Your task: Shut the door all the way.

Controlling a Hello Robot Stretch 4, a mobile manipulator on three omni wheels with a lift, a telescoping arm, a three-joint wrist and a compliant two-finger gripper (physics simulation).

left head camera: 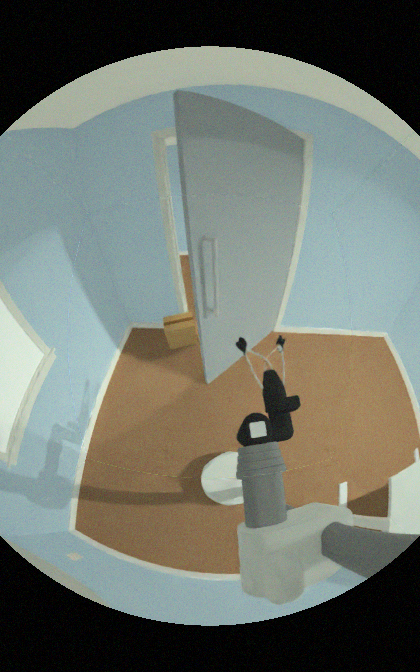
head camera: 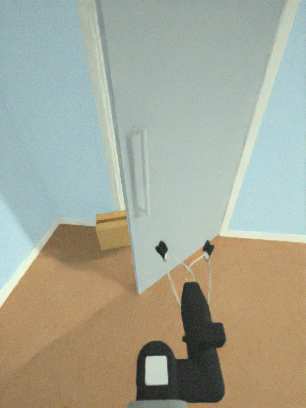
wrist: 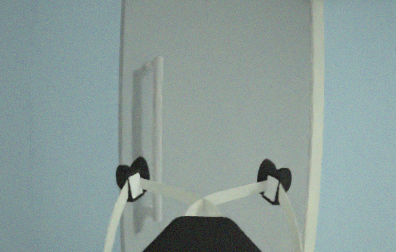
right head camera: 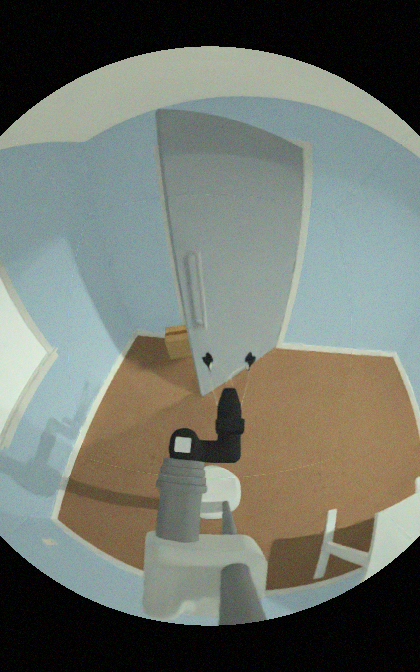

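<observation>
A tall grey door stands ajar, hinged at its right side, its free left edge swung out into the room. A light vertical bar handle is near its left edge. My gripper is open and empty, in front of the door's lower part. In the wrist view its left fingertip overlaps the lower part of the handle and its right fingertip lies over the bare panel. Whether a fingertip touches the door cannot be told.
A cardboard box stands on the floor by the left door post, partly hidden by the door. The light door frame shows at the left. White furniture stands at the lower right.
</observation>
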